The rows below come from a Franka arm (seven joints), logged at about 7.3 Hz.
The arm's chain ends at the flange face. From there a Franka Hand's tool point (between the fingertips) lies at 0.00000 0.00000 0.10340 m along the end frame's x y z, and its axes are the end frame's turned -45 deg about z.
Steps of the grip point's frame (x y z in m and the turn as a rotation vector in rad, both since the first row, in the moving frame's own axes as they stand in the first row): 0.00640, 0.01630, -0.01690, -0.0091, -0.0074, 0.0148; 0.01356, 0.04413, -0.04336, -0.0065, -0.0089, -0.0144; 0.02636, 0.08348, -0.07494, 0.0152, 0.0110, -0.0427; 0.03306, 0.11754, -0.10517, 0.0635, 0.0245, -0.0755; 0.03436, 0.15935, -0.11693, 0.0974, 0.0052, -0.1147; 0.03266, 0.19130, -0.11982, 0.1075, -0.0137, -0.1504; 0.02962, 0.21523, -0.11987, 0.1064, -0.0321, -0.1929; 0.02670, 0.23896, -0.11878, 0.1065, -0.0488, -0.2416; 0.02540, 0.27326, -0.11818, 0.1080, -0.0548, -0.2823; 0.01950, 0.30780, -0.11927, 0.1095, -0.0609, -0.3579
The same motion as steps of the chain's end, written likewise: 0.01594, 0.00579, -0.01689, -0.0117, 0.0012, 0.0148; 0.04096, 0.02049, -0.04335, -0.0109, -0.0017, -0.0144; 0.07802, 0.04230, -0.07492, 0.0185, -0.0030, -0.0427; 0.10958, 0.06605, -0.10493, 0.0622, -0.0276, -0.0755; 0.14412, 0.09547, -0.11644, 0.0725, -0.0652, -0.1147; 0.16769, 0.11833, -0.11921, 0.0663, -0.0857, -0.1504; 0.18370, 0.13566, -0.11923, 0.0525, -0.0979, -0.1929; 0.19958, 0.15290, -0.11807, 0.0408, -0.1098, -0.2416; 0.22345, 0.17743, -0.11743, 0.0376, -0.1151, -0.2823; 0.24423, 0.20512, -0.11847, 0.0344, -0.1205, -0.3579
